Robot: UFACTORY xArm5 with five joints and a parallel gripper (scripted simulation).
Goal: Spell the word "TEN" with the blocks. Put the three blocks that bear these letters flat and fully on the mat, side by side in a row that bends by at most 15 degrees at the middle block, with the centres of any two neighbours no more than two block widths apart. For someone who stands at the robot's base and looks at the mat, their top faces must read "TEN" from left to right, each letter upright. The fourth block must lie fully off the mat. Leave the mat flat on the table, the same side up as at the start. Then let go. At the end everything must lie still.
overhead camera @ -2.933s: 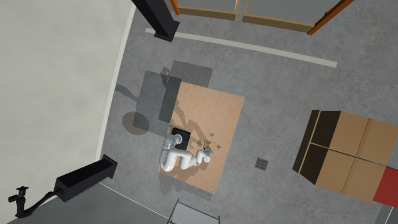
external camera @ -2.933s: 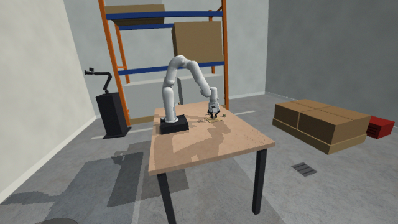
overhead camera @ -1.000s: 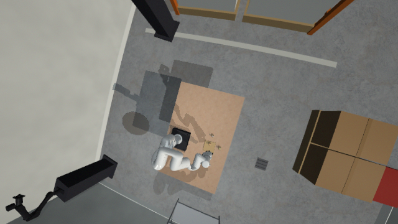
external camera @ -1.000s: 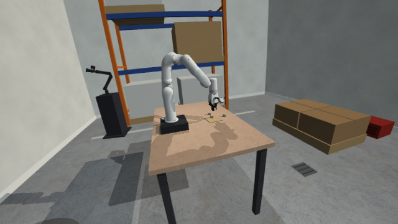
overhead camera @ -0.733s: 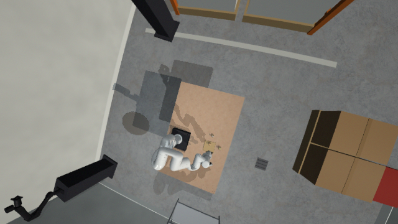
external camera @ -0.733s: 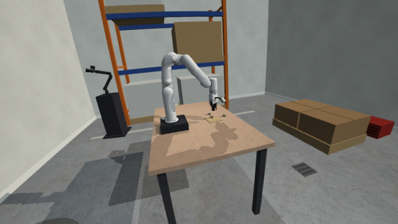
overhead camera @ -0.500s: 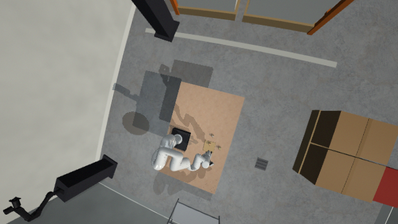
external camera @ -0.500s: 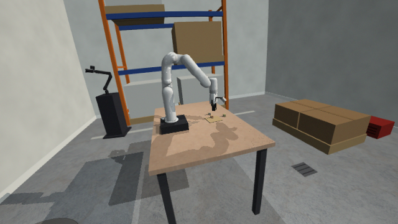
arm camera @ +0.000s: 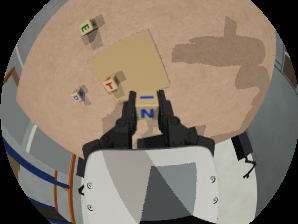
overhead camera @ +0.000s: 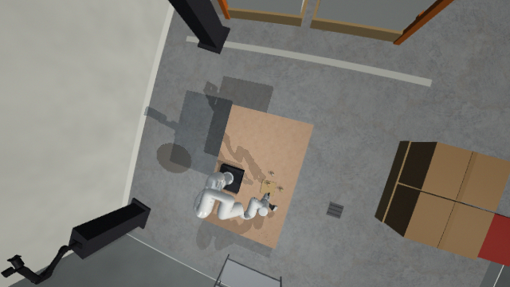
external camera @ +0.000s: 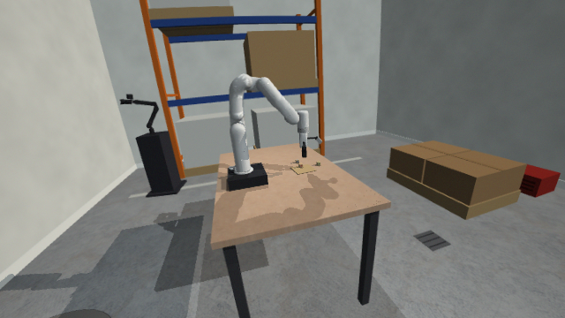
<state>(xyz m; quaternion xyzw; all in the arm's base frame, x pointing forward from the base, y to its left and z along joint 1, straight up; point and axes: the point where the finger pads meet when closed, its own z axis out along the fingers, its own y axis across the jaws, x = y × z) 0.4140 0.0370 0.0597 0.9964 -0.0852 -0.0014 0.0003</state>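
My hand is 10 mm past the tan mat, 40 mm to the right of it and 120 mm above it.
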